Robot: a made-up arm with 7 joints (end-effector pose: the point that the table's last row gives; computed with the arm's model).
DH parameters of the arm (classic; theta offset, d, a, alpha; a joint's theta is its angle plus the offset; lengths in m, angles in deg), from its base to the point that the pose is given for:
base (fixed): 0 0 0 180
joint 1: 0 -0.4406 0 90
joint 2: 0 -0.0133 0 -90
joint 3: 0 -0.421 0 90
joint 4: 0 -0.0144 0 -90
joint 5: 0 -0.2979 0 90
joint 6: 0 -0.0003 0 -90
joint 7: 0 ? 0 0
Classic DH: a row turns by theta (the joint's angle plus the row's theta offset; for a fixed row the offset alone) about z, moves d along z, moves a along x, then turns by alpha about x.
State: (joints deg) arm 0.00 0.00 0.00 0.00 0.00 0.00 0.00
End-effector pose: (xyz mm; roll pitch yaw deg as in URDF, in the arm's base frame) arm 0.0 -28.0 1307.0 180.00 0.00 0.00
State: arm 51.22 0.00 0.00 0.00 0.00 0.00 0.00
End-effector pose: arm -21.8 -17.5 1307.0 180.00 0.00 -51.22
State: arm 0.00 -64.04 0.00 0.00 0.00 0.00 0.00
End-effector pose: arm -779.0 -28.0 819.9 180.00 -64.04 0.00
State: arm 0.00 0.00 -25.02 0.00 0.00 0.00 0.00
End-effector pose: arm 6.2 -26.6 1307.0 180.00 0.00 25.02
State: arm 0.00 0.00 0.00 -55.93 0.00 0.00 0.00
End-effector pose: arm -368.9 -28.0 1111.1 180.00 -55.93 0.00
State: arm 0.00 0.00 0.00 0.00 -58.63 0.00 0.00
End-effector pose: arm 0.3 -27.9 1307.0 180.00 0.00 58.63
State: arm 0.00 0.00 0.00 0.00 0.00 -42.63 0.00
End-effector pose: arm -99.9 -28.0 1268.0 180.00 -42.63 0.00
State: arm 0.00 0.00 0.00 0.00 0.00 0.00 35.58
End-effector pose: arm 0.0 -28.0 1307.0 180.00 0.00 -35.58
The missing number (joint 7, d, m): -0.1475
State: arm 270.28 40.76 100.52 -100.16 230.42 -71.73 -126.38
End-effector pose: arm -356.3 252.5 816.4 -147.82 -11.47 -58.76
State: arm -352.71 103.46 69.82 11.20 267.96 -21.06 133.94
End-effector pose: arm 810.6 -222.6 275.6 93.19 -25.45 -116.49
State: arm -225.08 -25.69 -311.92 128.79 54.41 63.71 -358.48
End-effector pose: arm -192.2 189.3 589.7 32.15 1.50 22.80
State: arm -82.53 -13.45 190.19 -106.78 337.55 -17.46 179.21
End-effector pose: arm 97.7 326.8 783.7 -52.48 57.13 -156.75
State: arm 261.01 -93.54 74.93 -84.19 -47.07 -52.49 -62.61
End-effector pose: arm -279.1 -416.9 218.2 -10.61 -44.44 157.07
